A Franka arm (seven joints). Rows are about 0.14 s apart.
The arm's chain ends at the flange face. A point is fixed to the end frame.
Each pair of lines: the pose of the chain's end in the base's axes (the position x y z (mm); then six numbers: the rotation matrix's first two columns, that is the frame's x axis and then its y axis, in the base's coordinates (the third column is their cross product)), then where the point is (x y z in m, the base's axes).
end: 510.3, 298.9, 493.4, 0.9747, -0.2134, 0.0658, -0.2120, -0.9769, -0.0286
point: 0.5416 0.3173 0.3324
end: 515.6, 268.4, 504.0, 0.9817, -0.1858, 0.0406, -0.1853, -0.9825, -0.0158
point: 0.5420 0.2864 0.3421
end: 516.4, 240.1, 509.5, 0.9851, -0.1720, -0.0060, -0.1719, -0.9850, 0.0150
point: 0.5342 0.2548 0.3461
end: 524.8, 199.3, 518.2, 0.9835, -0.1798, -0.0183, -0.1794, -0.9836, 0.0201
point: 0.5406 0.2134 0.3546
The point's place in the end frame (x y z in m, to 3 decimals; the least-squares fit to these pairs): 0.016 -0.020 0.163
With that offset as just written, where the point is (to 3 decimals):
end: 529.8, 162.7, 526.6, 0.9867, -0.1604, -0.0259, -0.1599, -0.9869, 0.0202
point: 0.544 0.177 0.363
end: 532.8, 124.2, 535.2, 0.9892, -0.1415, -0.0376, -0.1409, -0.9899, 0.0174
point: 0.545 0.140 0.371
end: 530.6, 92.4, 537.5, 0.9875, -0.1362, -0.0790, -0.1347, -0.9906, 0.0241
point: 0.536 0.108 0.373
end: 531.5, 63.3, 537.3, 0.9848, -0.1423, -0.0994, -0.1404, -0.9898, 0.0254
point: 0.533 0.079 0.373
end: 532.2, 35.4, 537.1, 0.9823, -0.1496, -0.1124, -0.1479, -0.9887, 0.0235
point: 0.532 0.052 0.373
